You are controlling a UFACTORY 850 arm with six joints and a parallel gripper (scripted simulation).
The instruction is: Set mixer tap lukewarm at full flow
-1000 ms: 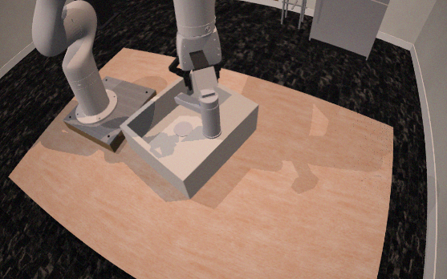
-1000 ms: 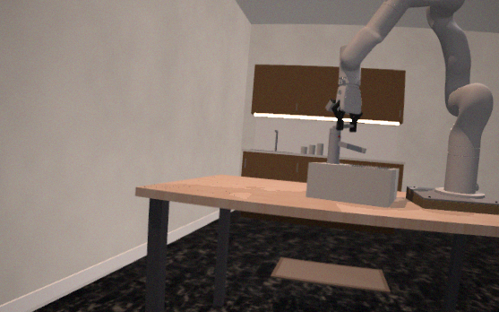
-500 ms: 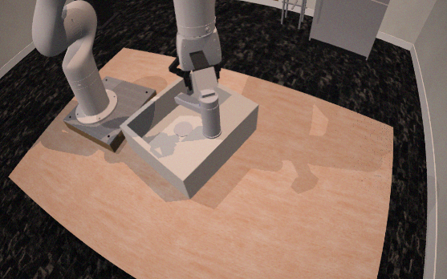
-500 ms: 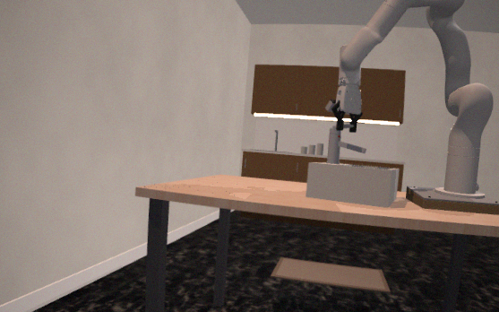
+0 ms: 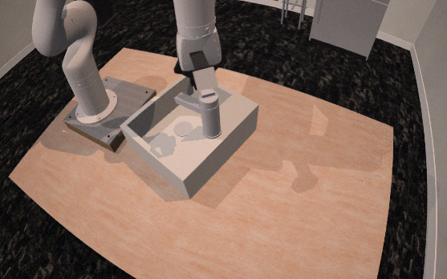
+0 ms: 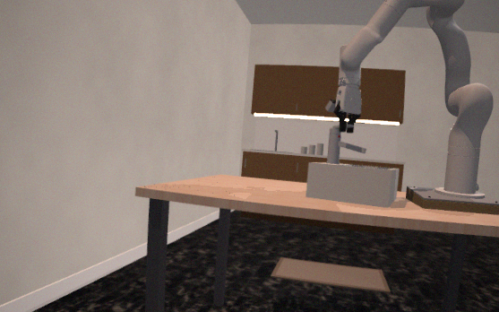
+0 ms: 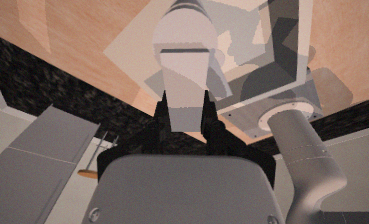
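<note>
The flat lever is 1 cm ahead of my hand and 2 cm to the right of it. The rest, counted from my hand: grey mixer tap 2 cm ahead, 3 cm to the right, 4 cm below; grey sink basin 7 cm behind, 23 cm below.
</note>
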